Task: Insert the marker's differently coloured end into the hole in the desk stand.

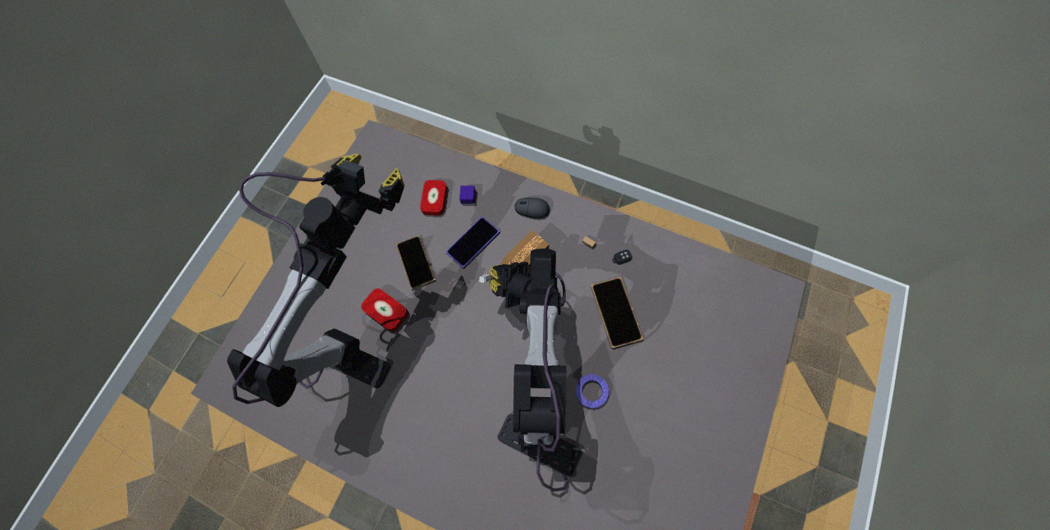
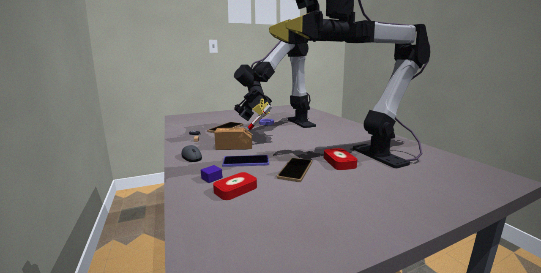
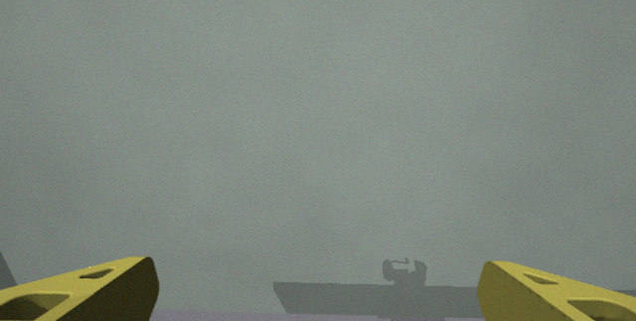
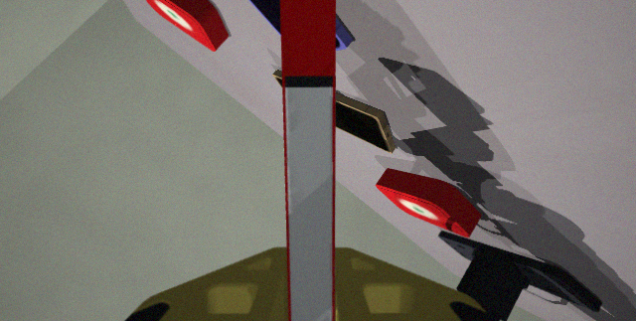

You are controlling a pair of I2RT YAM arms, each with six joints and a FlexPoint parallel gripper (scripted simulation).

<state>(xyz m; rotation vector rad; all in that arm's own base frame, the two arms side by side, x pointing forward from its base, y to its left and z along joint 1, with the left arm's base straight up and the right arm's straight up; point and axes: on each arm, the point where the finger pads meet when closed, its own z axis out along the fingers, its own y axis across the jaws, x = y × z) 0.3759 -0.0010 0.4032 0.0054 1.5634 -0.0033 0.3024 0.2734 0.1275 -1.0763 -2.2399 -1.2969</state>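
Note:
The marker is 1 cm below my right hand and 1 cm ahead of it. Round my right hand: mouse 26 cm ahead, 11 cm below, 1 cm to the left; then brown desk stand 10 cm ahead, 9 cm below, 4 cm to the right; then phone 32 cm to the right, 12 cm below, 6 cm ahead.

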